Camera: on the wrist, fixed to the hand. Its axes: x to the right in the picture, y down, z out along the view.
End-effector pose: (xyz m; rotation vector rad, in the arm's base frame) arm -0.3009 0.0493 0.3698 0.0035 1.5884 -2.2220
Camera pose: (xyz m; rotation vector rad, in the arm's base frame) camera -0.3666 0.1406 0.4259 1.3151 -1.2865 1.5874
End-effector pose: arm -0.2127 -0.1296 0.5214 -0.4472 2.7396 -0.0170
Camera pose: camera -0.2264 -0.2306 0.5950 -2.2617 1.5368 0.0889
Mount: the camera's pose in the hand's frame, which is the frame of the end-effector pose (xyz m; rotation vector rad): 0.0176 -0.0968 -0.0782 -0.3332 -0.2349 -1.5415
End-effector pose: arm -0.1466 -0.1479 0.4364 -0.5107 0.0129 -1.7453
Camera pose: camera -0.2658 -0.1612 0.3988 0.9614 0.2936 2.7060
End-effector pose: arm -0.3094 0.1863 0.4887 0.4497 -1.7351 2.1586
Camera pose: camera -0.2848 0.2833 0.5648 1.3606 -1.0376 0.7105
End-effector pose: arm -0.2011 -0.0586 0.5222 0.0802 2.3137 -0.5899
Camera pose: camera -0.2863 -0.1128 0.5970 -1.9043 1.8096 -0.7928
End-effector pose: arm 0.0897 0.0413 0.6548 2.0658 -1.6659 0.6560
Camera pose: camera 0.1792 0.0927 0.7265 2.3921 0.0994 -0.3704
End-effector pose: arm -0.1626 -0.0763 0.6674 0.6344 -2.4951 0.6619
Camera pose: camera -0.0989 -0.1137 0.7691 2.1040 -1.4472 -0.4233
